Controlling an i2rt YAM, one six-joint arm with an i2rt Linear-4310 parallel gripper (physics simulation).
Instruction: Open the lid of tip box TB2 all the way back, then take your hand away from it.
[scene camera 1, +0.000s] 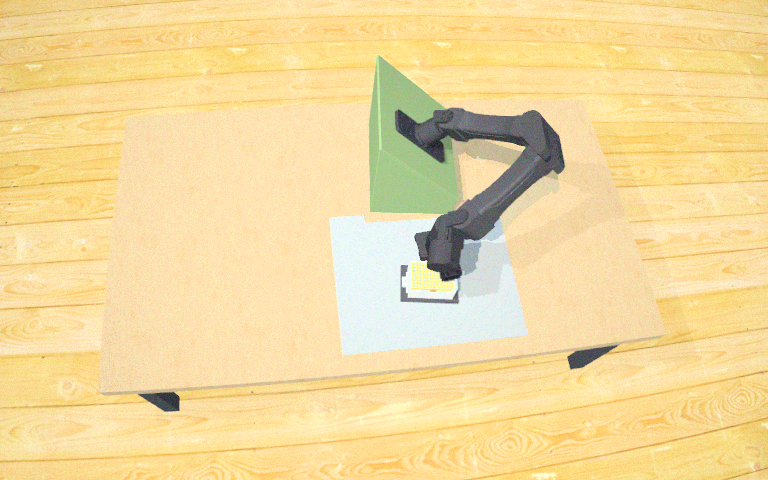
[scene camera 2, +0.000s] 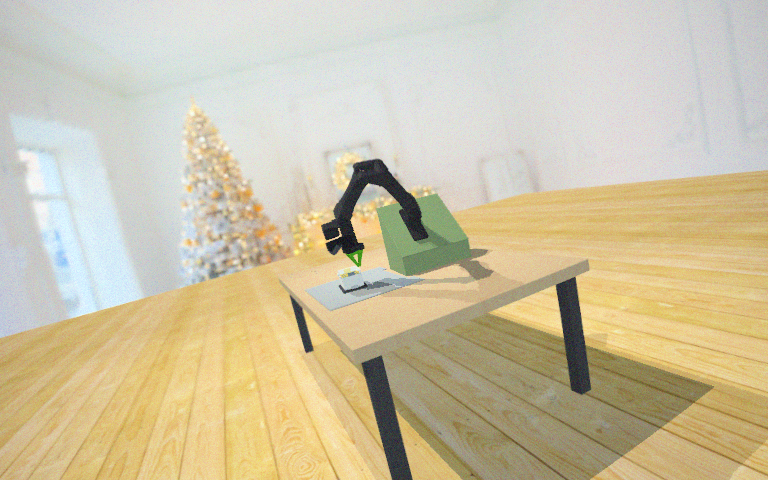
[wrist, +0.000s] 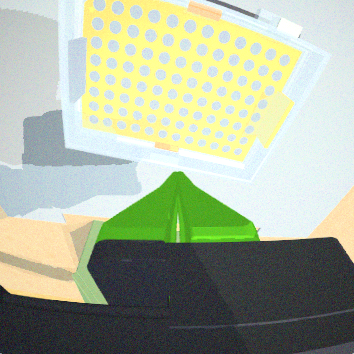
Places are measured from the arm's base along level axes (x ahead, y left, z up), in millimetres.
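Pixels of known places: gripper, between the fingertips: (scene camera 2: 359, 266) (wrist: 177, 179); arm's base, origin of its link: (scene camera 1: 419, 137) (scene camera 2: 413, 224).
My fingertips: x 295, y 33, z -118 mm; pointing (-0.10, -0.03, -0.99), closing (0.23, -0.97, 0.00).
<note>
Ahead of a thing's pixels: the offset from my fingertips to its top centre. "spot": to the spot under its first point. Level surfaces: height alone.
The tip box @(dx +51, dy +10, dz +1 mm) (scene camera 1: 424, 293) (scene camera 2: 353, 281) (wrist: 73, 135) has pale see-through walls and a yellow deck with rows of round holes. No TB2 label is readable. A clear lid seems to lie down over the deck; its edges are faint and no raised lid shows. Small orange tabs sit at two edges of the deck. My gripper (scene camera 2: 358, 266) (wrist: 177, 179) is shut and empty, its green fingertips together and pointing down. It is close above the box, near the box edge on the arm's side. In scene camera 1 the fingertips are hidden by the arm.
The box stands on a dark base @(spot: dx +98, dy -62, dz -69 mm) (scene camera 1: 403, 299) on a pale blue mat @(dz -77 mm) (scene camera 1: 365, 322) (scene camera 2: 328, 300). A large green wedge-shaped block (scene camera 1: 390, 181) (scene camera 2: 436, 257) carries the arm and stands behind the mat on the wooden table @(dz -80 mm) (scene camera 1: 226, 254) (scene camera 2: 368, 333).
</note>
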